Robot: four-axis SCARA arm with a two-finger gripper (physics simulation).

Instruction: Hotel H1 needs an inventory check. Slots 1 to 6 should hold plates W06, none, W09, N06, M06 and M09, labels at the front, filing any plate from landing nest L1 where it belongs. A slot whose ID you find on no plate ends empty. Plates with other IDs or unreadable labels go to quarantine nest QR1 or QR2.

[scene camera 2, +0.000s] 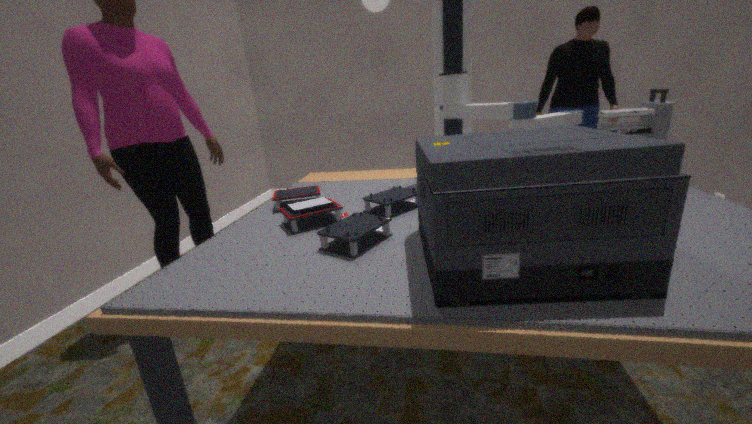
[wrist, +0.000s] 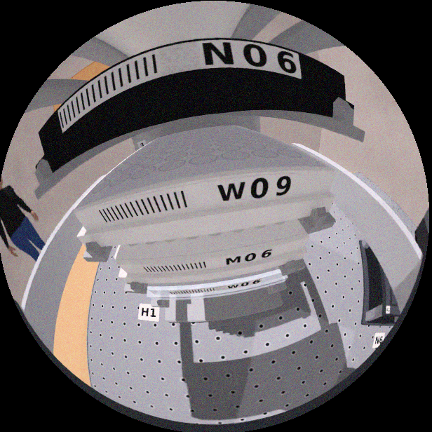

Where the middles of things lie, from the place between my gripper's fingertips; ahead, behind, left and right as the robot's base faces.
Labels:
The black plate N06 (wrist: 193, 77) is 4 cm above my hand and 2 cm to the right of it. Round my hand: clear plate W06 (wrist: 230, 285): 4 cm below, 2 cm to the right.

